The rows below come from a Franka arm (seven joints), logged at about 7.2 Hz.
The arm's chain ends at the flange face. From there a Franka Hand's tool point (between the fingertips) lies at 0.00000 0.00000 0.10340 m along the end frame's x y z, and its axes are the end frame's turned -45 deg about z.
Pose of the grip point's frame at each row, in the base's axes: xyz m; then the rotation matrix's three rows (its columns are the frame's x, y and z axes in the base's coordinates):
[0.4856, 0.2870, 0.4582], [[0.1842, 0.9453, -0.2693], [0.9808, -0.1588, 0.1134], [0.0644, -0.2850, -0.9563]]
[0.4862, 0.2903, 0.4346], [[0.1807, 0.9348, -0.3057], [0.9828, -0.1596, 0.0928], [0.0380, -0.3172, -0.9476]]
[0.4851, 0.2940, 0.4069], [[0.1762, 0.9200, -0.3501], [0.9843, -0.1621, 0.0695], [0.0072, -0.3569, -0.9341]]
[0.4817, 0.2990, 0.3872], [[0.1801, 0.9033, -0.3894], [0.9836, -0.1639, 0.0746], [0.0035, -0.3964, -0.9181]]
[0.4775, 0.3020, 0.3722], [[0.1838, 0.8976, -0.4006], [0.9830, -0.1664, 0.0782], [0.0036, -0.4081, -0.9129]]
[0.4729, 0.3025, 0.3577], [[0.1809, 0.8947, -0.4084], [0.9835, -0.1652, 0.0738], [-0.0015, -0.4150, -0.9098]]
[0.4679, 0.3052, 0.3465], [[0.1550, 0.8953, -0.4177], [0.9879, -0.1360, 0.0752], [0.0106, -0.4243, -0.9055]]
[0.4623, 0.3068, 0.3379], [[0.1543, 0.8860, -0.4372], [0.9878, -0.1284, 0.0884], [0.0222, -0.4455, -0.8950]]
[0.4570, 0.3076, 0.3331], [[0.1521, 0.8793, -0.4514], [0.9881, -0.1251, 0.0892], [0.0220, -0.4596, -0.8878]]
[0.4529, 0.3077, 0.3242], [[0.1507, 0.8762, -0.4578], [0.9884, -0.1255, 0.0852], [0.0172, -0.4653, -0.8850]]
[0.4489, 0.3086, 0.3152], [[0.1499, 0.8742, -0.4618], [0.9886, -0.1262, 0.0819], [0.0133, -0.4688, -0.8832]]
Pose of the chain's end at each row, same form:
[0.5134, 0.2753, 0.5571], [[0.7987, 0.5382, -0.2693], [0.5812, -0.8058, 0.1134], [-0.1560, -0.2471, -0.9563]]
[0.5178, 0.2807, 0.5326], [[0.7888, 0.5332, -0.3057], [0.5821, -0.8078, 0.0928], [-0.1974, -0.2512, -0.9476]]
[0.5213, 0.2868, 0.5035], [[0.7751, 0.5259, -0.3501], [0.5814, -0.8106, 0.0695], [-0.2473, -0.2575, -0.9341]]
[0.5220, 0.2913, 0.4821], [[0.7661, 0.5114, -0.3894], [0.5796, -0.8114, 0.0746], [-0.2778, -0.2828, -0.9181]]
[0.5189, 0.2939, 0.4666], [[0.7647, 0.5047, -0.4006], [0.5774, -0.8127, 0.0782], [-0.2860, -0.2911, -0.9129]]
[0.5151, 0.2949, 0.4518], [[0.7606, 0.5047, -0.4084], [0.5786, -0.8123, 0.0738], [-0.2945, -0.2924, -0.9098]]
[0.5111, 0.2974, 0.4401], [[0.7427, 0.5235, -0.4177], [0.6024, -0.7947, 0.0752], [-0.2925, -0.3075, -0.9055]]
[0.5075, 0.2977, 0.4304], [[0.7356, 0.5174, -0.4372], [0.6077, -0.7893, 0.0884], [-0.2993, -0.3307, -0.8950]]
[0.5037, 0.2984, 0.4249], [[0.7293, 0.5142, -0.4514], [0.6102, -0.7872, 0.0892], [-0.3094, -0.3405, -0.8878]]
[0.5002, 0.2989, 0.4157], [[0.7261, 0.5130, -0.4578], [0.6102, -0.7876, 0.0852], [-0.3169, -0.3412, -0.8850]]
[0.4967, 0.3001, 0.4065], [[0.7241, 0.5122, -0.4618], [0.6098, -0.7883, 0.0819], [-0.3221, -0.3409, -0.8832]]

